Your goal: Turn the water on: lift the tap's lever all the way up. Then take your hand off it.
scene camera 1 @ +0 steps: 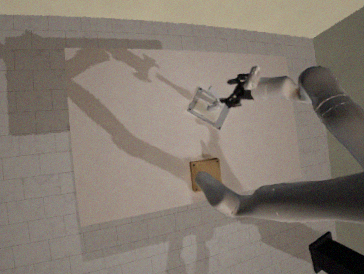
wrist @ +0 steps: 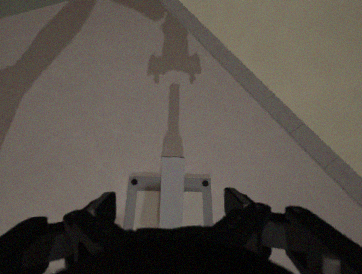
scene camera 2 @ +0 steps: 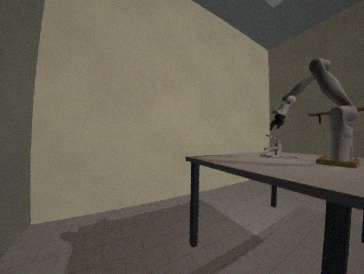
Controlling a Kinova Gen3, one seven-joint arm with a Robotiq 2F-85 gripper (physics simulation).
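Places are measured from the arm's base along level axes (x right, y ahead, z up), in millimetres.
Where they show: gripper, fingertip midpoint: [scene camera 1: 224, 91] [wrist: 170, 201] [scene camera 2: 273, 129]; arm's base at its link origin: [scene camera 1: 202, 179] [scene camera 2: 340, 160].
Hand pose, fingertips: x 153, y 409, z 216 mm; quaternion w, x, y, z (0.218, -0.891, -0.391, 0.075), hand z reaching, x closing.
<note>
Each offset is from my fingertips to the centre of the thing. "pt": to the spot under its first point. Level surfaces: height alone.
The pale grey tap {pt dx +9, dy -30, dz -145 mm} [scene camera 1: 213, 105] [scene camera 2: 278, 148] stands on a flat frame-like base with dark screws at its corners. In the second scene view its lever {dx +0, dy +3, dz -75 mm} [scene camera 2: 270, 136] slopes upward to its free end at the left, above the short spout. My gripper [scene camera 1: 226, 92] [scene camera 2: 272, 127] [wrist: 170, 201] is open and empty, close above the tap, a little beyond the lever's tip in the second scene view. In the wrist view a pale bar of the tap {pt dx -15, dy +19, dz -61 mm} [wrist: 172, 185] lies between the spread fingers in the picture, with space on both sides; the gripper's body hides the rest.
The tap stands on the pale table top {dz -248 mm} [scene camera 1: 125, 105] [scene camera 2: 220, 161]. The arm's base stands on a wooden plate [scene camera 1: 215, 163] [scene camera 2: 338, 162] on the same table. A black block-like object [scene camera 1: 332, 255] shows at the lower right. A cream wall [scene camera 2: 145, 100] rises behind the table.
</note>
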